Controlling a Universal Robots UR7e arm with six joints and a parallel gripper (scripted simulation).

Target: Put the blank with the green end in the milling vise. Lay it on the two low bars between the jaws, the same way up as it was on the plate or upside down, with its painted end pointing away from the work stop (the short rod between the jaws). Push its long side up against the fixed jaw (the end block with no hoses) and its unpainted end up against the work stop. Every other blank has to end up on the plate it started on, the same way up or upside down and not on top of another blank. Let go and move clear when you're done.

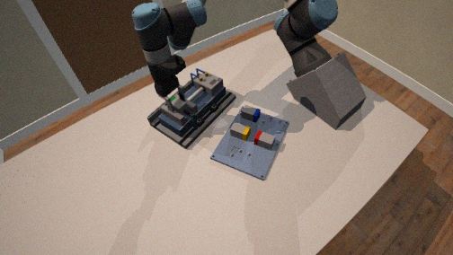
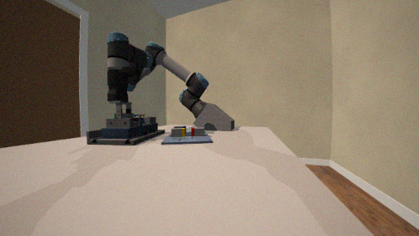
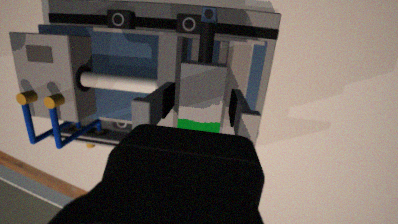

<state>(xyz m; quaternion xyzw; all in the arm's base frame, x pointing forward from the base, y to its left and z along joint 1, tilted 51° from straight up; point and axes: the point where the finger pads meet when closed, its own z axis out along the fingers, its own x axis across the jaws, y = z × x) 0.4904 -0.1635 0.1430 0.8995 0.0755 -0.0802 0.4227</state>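
The green-end blank is 20 mm below my hand. Round my hand: fixed jaw: 40 mm below, 30 mm ahead, 10 mm to the left; then yellow-ended blank: 190 mm to the left, 120 mm behind, 90 mm below; then dark work stop rod: 50 mm to the left, 30 mm below, 10 mm behind.
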